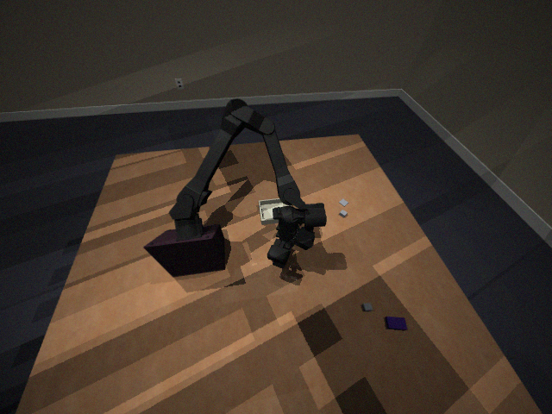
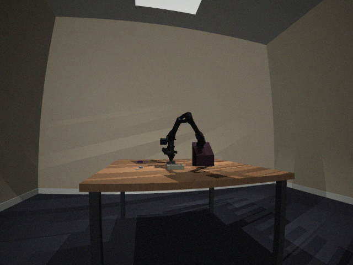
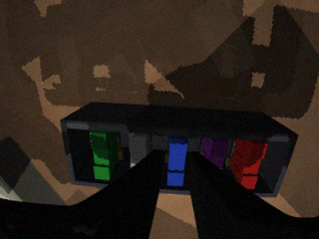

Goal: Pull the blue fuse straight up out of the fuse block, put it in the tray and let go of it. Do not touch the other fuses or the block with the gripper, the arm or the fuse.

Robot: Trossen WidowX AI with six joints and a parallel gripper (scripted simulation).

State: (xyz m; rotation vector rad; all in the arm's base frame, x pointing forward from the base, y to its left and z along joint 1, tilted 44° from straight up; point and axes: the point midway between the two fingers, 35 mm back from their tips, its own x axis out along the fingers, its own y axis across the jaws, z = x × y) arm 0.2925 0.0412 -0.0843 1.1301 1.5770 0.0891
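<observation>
Right now the purple fuse is 1 cm behind my gripper tip, 2 cm to the right of it and 1 cm below it. From my gripper tip the other things lie so: green fuse (2 cm ahead, 3 cm to the left, 1 cm below); blue fuse (1 cm below); red fuse (3 cm behind, 3 cm to the right, 1 cm below).
</observation>
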